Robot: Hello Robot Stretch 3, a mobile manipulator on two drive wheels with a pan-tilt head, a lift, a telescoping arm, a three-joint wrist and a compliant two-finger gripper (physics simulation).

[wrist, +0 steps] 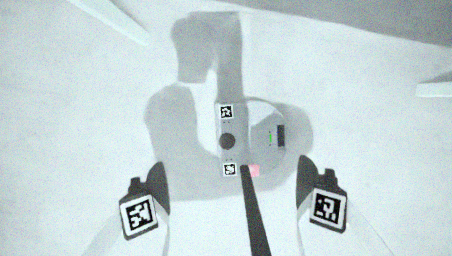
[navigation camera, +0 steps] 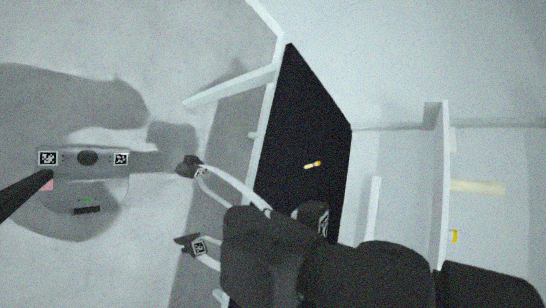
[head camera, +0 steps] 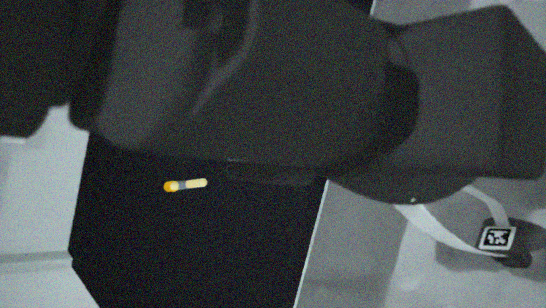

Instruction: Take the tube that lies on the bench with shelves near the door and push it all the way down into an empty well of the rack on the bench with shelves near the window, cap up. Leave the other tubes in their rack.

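Frame: origin at the robot's base, x ahead, y left, z up, level; centimetres.
Seen in the pictures: gripper, fingertip midpoint: (navigation camera: 183, 201); robot's base at its link origin: (navigation camera: 88, 156).
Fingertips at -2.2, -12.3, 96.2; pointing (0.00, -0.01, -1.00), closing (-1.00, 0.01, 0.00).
Pixels of each thing's top centre, then the offset from my fingertips to it, as dx, dy, dz. "spot": a spot on its surface instead. Level surfaces: height alone.
- tube at its top centre: (head camera: 180, 184) (navigation camera: 314, 165) +4.7, -50.3, -2.9
- black bench top at its surface level: dz -4.8
- shelf board at its surface level: dz +39.0
- yellow-capped thing at a spot on its surface: (navigation camera: 454, 235) spot: -20.7, -82.0, +46.0
The tube (head camera: 196, 183) (navigation camera: 310, 165) lies on its side on the black bench top (head camera: 200, 250) (navigation camera: 300, 110). Its orange cap points to the left in the head view and to the right, toward the shelf side, in the navigation view. My gripper (navigation camera: 188, 204) (wrist: 231, 176) is open and empty, with its fingers wide apart. It hangs off the bench's front edge, pointing back toward my base and away from the tube. In the head view one finger shows at the lower right; the other is hidden by the wrist. The rack does not show in these views.
The dark wrist and arm (head camera: 280, 100) (navigation camera: 360, 270) reach across the bench top beside the tube. A shelf board (navigation camera: 442, 175) stands past the bench's back edge, with a yellow-capped thing (navigation camera: 454, 235) behind it. My base (navigation camera: 87, 175) (wrist: 235, 130) and mast (wrist: 254, 210) are on the floor side.
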